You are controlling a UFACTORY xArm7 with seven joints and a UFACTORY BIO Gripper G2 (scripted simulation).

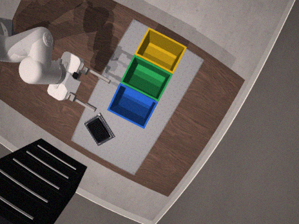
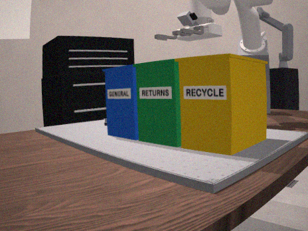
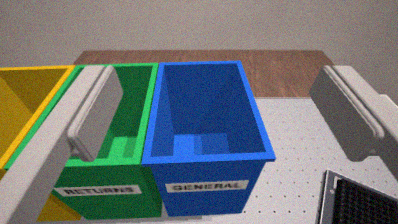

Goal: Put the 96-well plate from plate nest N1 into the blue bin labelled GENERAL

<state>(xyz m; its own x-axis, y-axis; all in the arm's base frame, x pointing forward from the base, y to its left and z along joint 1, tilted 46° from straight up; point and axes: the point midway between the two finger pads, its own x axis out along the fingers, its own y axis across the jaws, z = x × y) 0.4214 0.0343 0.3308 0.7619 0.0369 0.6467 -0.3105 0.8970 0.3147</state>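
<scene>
Now: hand 270 mm above the black 96-well plate, 220 mm to the left of it and 110 mm short of it. From my hand the other things lie so: green returns bin (200 mm below, 170 mm to the left, 60 mm ahead); then yellow recycle bin (290 mm to the left, 200 mm below); then blue general bin (200 mm below, 120 mm ahead, 50 mm to the left).
</scene>
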